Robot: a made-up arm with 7 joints.
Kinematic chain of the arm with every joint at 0, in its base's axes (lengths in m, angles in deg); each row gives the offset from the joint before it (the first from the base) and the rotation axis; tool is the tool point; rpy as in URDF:
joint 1: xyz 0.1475 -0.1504 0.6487 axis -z
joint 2: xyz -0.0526 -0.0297 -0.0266 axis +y
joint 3: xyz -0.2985 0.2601 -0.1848 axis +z
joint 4: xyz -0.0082 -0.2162 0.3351 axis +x
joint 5: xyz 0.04 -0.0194 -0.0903 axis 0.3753 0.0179 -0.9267
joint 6: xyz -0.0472 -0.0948 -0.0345 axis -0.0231 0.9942 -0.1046
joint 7: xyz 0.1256 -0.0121 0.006 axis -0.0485 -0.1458 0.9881
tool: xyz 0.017 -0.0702 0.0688 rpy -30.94 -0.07 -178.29
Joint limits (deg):
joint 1: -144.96..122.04
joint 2: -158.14..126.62
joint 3: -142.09..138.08
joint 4: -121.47..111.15
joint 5: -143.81..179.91
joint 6: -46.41..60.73
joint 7: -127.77..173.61
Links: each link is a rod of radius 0.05 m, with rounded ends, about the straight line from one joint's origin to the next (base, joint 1, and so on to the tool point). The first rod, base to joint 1, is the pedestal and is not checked.
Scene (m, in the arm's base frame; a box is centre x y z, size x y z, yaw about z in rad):
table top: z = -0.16
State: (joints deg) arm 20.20 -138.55 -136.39 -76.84 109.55 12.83 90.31
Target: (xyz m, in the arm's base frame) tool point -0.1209 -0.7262 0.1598
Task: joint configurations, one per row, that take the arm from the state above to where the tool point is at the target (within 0.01 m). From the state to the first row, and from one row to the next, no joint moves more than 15 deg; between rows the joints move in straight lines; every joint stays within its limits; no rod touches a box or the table.
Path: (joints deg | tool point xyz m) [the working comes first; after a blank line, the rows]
Joints at the target: 122.04 -158.14 -70.20 -82.92 94.02 59.41 79.25
Straight joint move there: clear.

1: 34.75 -141.35 -126.93 -77.71 107.33 19.48 88.73 | 0.6983 0.1456 0.0697
2: 49.30 -144.15 -117.48 -78.58 105.11 26.14 87.15 | 0.7685 -0.1034 0.0490
3: 63.85 -146.95 -108.02 -79.44 102.89 32.79 85.57 | 0.7325 -0.3628 0.0433
4: 78.39 -149.74 -98.57 -80.31 100.67 39.45 83.99 | 0.5950 -0.5864 0.0528
5: 92.94 -152.54 -89.11 -81.18 98.46 46.10 82.41 | 0.3798 -0.7350 0.0767
6: 107.49 -155.34 -79.66 -82.05 96.24 52.76 80.83 | 0.1262 -0.7835 0.1132
7: 122.04 -158.14 -70.20 -82.92 94.02 59.41 79.25 | -0.1209 -0.7262 0.1598

